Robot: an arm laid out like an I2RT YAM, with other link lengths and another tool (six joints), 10 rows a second.
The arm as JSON. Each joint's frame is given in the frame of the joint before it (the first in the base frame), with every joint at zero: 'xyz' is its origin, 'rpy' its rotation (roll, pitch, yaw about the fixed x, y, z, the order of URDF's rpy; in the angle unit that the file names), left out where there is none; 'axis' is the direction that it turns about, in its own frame. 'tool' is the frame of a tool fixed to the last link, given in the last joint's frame.
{
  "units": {
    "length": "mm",
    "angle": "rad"
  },
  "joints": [
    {
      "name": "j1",
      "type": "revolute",
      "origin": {
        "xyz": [
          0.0,
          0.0,
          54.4
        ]
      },
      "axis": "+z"
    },
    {
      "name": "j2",
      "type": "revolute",
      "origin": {
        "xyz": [
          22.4,
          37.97,
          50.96
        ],
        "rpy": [
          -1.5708,
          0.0,
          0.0
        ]
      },
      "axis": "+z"
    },
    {
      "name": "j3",
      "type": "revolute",
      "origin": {
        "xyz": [
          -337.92,
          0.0,
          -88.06
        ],
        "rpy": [
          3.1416,
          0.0,
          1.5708
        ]
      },
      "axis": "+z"
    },
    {
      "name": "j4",
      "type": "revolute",
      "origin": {
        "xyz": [
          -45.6,
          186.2,
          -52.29
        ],
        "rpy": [
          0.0,
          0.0,
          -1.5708
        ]
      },
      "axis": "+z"
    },
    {
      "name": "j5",
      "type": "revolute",
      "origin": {
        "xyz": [
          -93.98,
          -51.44,
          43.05
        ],
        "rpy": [
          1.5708,
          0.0,
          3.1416
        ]
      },
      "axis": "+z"
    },
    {
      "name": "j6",
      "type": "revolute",
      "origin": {
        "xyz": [
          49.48,
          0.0,
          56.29
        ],
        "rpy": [
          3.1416,
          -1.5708,
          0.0
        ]
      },
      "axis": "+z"
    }
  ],
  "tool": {
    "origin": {
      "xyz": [
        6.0,
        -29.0,
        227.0
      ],
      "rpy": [
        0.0,
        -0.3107,
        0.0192
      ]
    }
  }
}
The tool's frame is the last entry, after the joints.
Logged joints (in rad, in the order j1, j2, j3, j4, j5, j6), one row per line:
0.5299 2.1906 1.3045 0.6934 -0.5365 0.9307
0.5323 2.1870 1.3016 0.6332 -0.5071 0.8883
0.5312 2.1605 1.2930 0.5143 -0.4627 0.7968
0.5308 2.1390 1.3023 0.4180 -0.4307 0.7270
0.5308 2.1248 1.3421 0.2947 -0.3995 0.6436
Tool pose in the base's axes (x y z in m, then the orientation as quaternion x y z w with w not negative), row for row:
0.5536 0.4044 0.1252 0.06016 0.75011 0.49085 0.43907
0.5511 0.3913 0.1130 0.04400 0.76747 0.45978 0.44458
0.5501 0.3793 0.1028 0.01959 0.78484 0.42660 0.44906
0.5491 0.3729 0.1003 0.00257 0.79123 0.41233 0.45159
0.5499 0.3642 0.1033 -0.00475 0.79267 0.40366 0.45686
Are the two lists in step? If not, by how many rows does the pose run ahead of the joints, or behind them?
The pose runs 2 rows ahead of the joints: the pose in row i belongs to the joints in row i + 2.
